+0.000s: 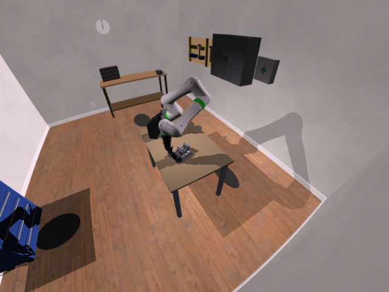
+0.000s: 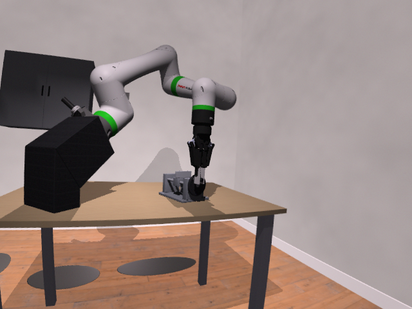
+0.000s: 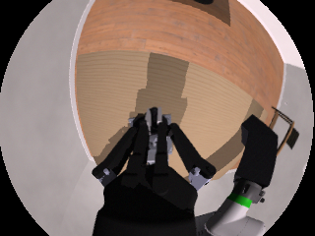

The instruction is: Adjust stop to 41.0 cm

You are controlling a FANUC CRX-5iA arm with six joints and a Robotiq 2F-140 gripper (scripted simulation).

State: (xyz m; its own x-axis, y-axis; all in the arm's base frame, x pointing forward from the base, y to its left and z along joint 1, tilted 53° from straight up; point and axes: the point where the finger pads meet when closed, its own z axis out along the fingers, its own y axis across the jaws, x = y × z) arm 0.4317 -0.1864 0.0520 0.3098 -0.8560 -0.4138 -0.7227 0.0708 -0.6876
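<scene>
My hand is 3 cm past the grey stop, 14 cm to the right of it and 3 cm above it. The rest, counted from my hand: black handwheel 2 cm to the left, 2 cm below.
</scene>
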